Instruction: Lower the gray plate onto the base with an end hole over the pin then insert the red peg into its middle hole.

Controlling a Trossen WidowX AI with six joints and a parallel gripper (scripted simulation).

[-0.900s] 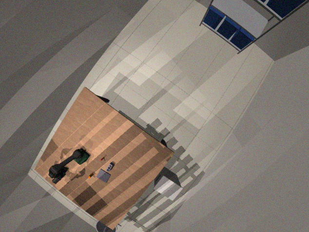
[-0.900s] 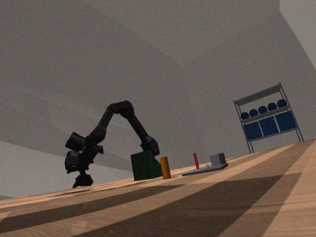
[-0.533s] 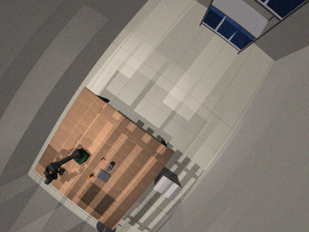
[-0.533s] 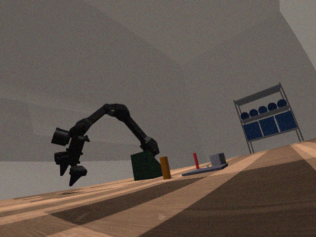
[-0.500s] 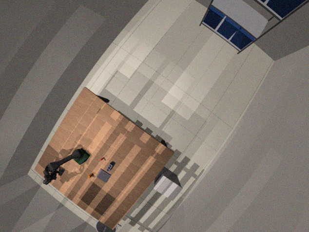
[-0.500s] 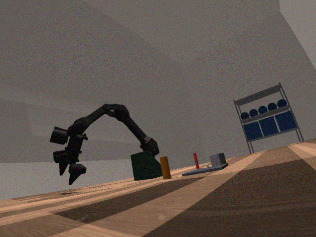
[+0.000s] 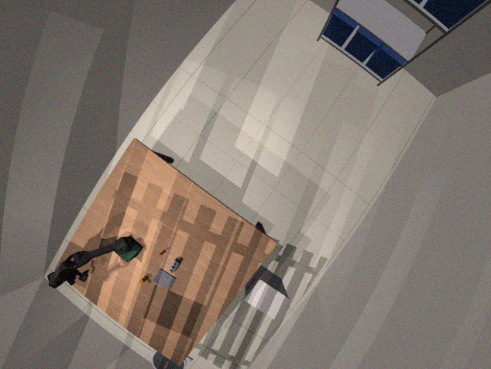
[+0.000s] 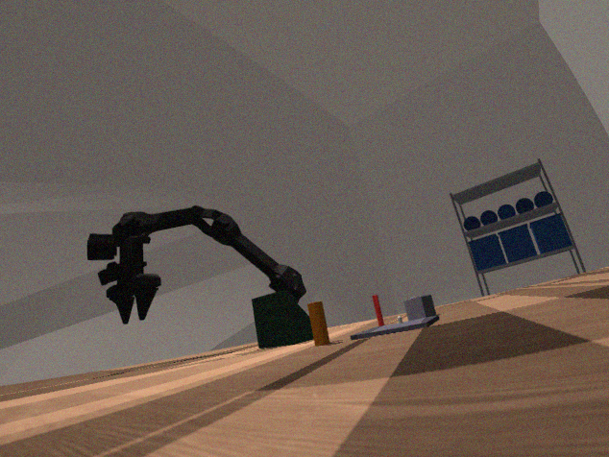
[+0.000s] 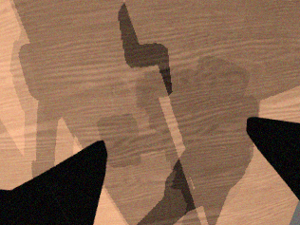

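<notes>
My gripper tip is now 470 mm short of the gray plate, 490 mm to the right of it and 70 mm above it. From my gripper tip the other things lie so: dark base 480 mm ahead, 350 mm to the left, 100 mm below; red peg 340 mm ahead, 500 mm to the left, 70 mm below; orange block 380 mm ahead, 240 mm to the left, 70 mm below.
</notes>
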